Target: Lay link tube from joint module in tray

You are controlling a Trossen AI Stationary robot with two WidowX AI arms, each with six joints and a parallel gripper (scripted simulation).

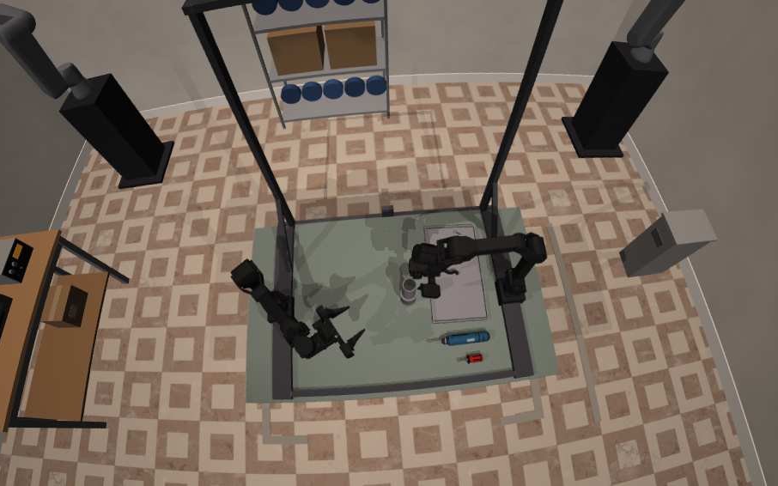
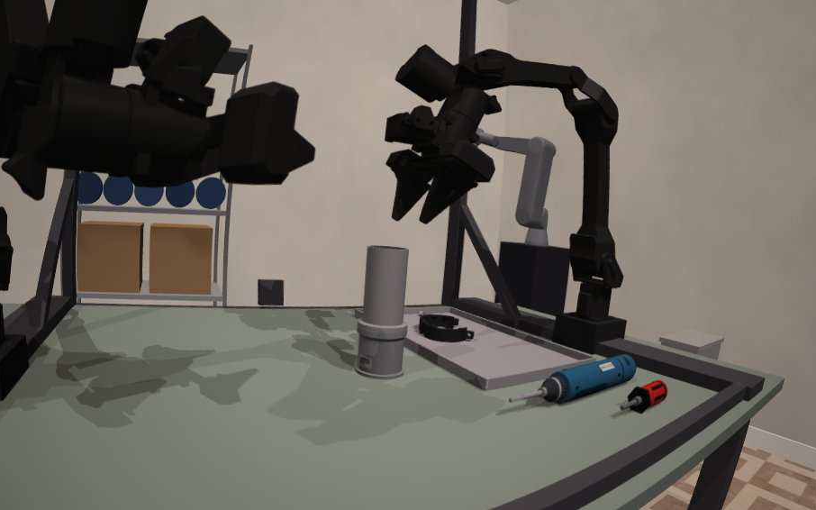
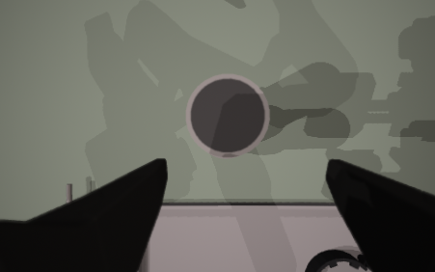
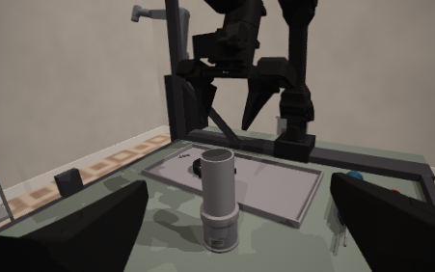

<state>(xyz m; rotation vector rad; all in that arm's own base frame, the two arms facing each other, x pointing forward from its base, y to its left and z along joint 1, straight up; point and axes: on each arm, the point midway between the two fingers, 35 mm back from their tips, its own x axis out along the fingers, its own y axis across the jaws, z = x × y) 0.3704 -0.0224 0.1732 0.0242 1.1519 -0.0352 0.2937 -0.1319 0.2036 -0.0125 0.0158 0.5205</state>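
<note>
Now: the grey link tube 12 cm below my left hand, 4 cm to the right of it and 1 cm ahead of it. The rest, counted from my left hand: black clamp ring (21 cm below, 14 cm to the left, 14 cm behind); grey joint module (20 cm below, 4 cm to the right, 1 cm ahead); grey tray (22 cm below, 16 cm to the left, 9 cm behind).
</note>
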